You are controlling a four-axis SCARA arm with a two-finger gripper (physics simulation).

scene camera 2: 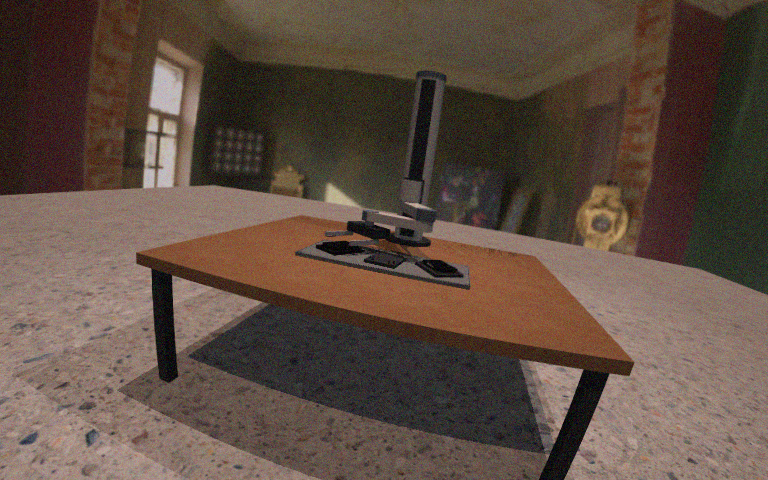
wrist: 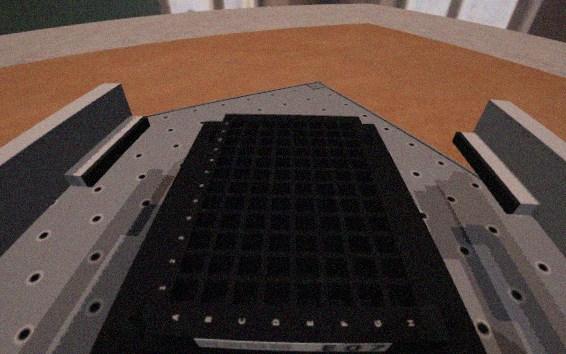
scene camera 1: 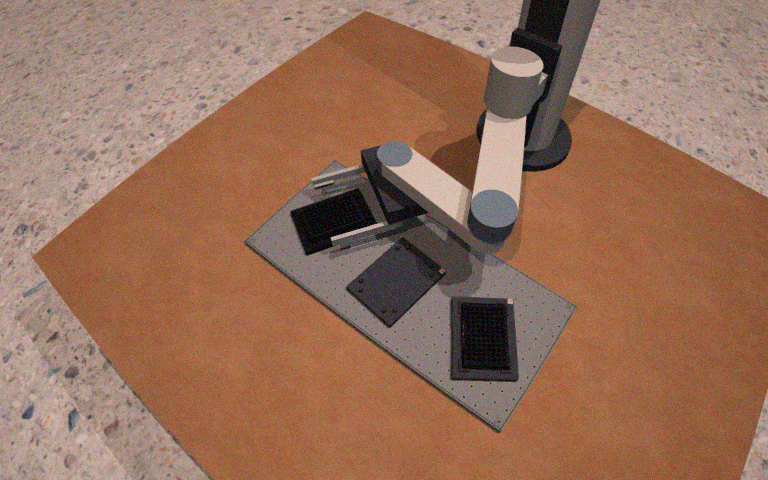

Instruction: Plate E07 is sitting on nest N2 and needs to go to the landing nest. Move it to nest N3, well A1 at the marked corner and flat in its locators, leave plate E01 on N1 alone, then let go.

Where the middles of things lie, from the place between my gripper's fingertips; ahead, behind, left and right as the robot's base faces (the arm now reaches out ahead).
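I see the nest N3 [scene camera 1: 389, 287], and my hand is 4 cm above it, 2 cm short of it and 21 cm to the right of it.
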